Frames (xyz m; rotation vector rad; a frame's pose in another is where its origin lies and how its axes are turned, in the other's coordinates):
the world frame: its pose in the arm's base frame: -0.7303 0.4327 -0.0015 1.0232 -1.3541 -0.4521
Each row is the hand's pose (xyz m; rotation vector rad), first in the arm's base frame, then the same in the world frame.
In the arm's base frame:
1: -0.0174 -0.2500 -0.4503 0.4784 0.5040 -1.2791
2: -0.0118 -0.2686 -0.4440 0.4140 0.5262 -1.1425
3: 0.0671 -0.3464 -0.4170 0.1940 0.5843 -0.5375
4: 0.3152 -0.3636 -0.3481 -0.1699 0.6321 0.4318
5: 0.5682 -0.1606 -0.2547 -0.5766 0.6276 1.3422
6: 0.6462 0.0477 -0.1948 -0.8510 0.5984 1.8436
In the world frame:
1: 0.4306 -0.9160 -0.3888 -1.3885 0.8774 -1.0831
2: 0.4501 -0.9222 -0.3884 -1.4060 1.0042 -0.9611
3: 0.5440 -0.9628 -0.4388 -1.3536 1.5097 -0.4053
4: 0.6514 -0.9853 -0.6724 -1.0557 2.1539 0.5979
5: 0.6012 -0.8750 -0.9875 -0.5425 2.4881 1.6829
6: 0.4894 -0.7402 -1.1371 0.1212 -2.0769 -1.9617

